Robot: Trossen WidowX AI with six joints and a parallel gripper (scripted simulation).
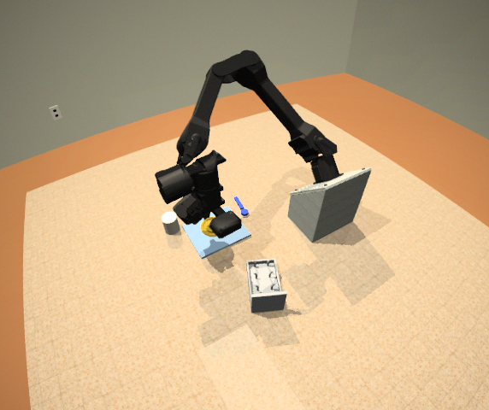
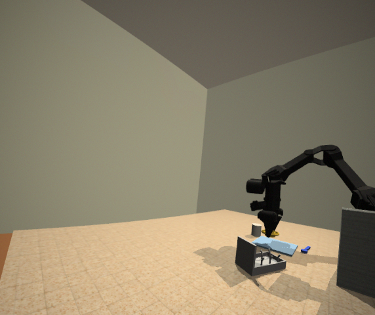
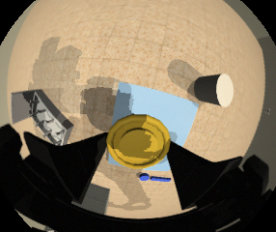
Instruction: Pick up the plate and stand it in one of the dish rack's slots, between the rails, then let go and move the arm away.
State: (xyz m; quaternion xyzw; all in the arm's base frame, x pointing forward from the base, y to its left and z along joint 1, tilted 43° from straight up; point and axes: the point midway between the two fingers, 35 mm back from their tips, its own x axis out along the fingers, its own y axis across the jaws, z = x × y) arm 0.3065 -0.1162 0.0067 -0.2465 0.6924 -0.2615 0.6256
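My gripper tip is 4 cm above the light blue mat, 2 cm to the left of it and 2 cm past it. Round my gripper tip: yellow plate (1 cm above); then white cup (10 cm to the right, 8 cm ahead, 2 cm below); then blue spoon (13 cm behind, 6 cm to the right, 4 cm below).
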